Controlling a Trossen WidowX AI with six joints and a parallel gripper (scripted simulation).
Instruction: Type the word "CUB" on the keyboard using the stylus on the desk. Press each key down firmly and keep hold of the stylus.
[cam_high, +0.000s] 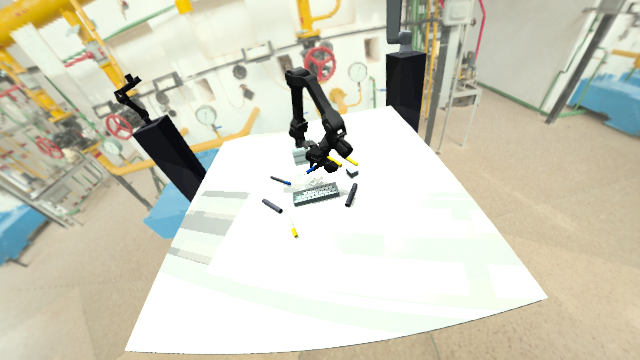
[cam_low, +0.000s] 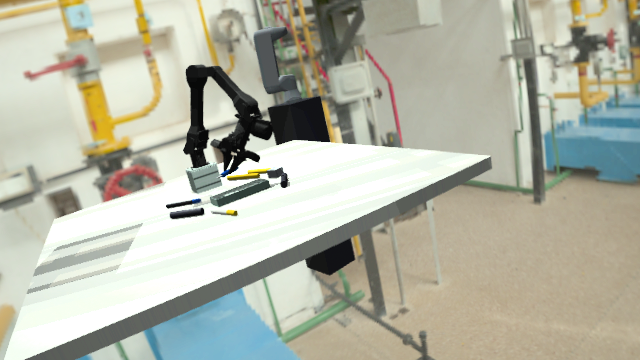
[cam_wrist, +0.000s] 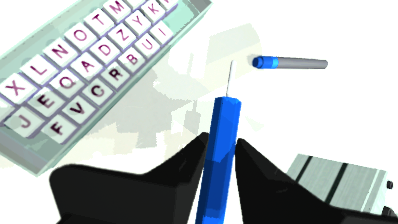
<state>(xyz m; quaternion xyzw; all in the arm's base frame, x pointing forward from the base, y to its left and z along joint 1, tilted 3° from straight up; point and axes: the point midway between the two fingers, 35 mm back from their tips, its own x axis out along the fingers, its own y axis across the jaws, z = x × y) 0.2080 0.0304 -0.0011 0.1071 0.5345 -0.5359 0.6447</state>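
The blue stylus lies 10 mm ahead of my gripper tip and 10 mm to the right of it. Also, from my gripper tip: grey block (30 mm ahead, 180 mm to the left, 60 mm below); then yellow-tipped pin (230 mm ahead, 140 mm to the right, 60 mm below).
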